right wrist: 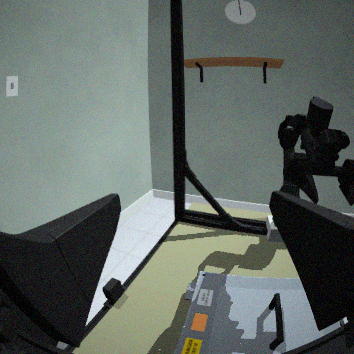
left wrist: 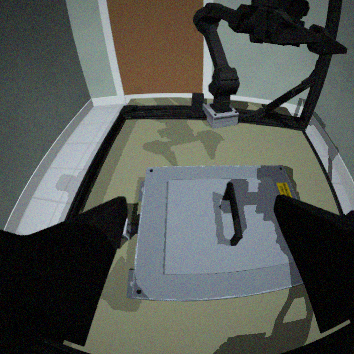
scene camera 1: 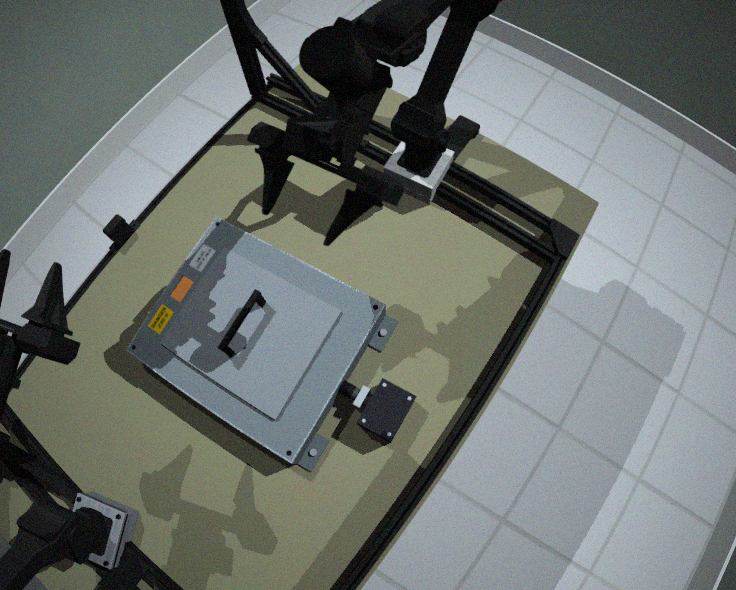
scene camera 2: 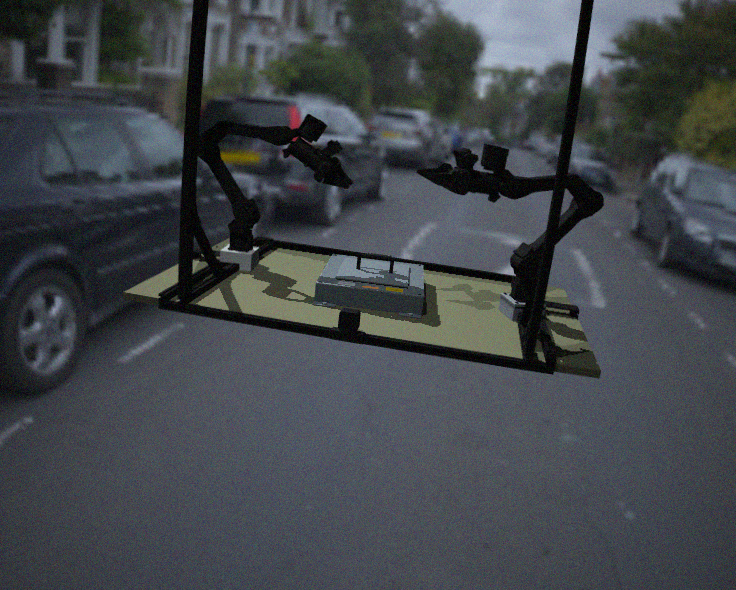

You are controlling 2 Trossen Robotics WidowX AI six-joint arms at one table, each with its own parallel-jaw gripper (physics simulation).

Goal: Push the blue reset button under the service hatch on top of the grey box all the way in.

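Note:
The grey box (scene camera 1: 363,319) (scene camera 2: 368,299) (left wrist: 152,240) (right wrist: 209,310) lies on the table, partly in shadow. Its service hatch (scene camera 1: 294,344) (left wrist: 195,225) lies flat on top, with a black bar handle (scene camera 1: 240,320) (left wrist: 234,215) (right wrist: 279,320) standing up from it. The blue reset button does not show in any view; the hatch covers the place beneath it. My left gripper (scene camera 1: 296,228) (scene camera 2: 348,183) (left wrist: 203,204) is open and empty, above the box. My right gripper (scene camera 1: 30,258) (scene camera 2: 421,173) (right wrist: 197,200) is open and empty, raised and level, apart from the box.
A dark junction block (scene camera 1: 387,410) joins the box's side by a short connector, between two mounting tabs (scene camera 1: 383,333) (scene camera 1: 313,452). A black frame (scene camera 1: 479,402) (scene camera 2: 258,323) surrounds the table (scene camera 1: 485,245), with upright posts (scene camera 2: 191,147) (right wrist: 178,110). A small black block (scene camera 1: 119,229) (scene camera 2: 349,321) sits on one rail.

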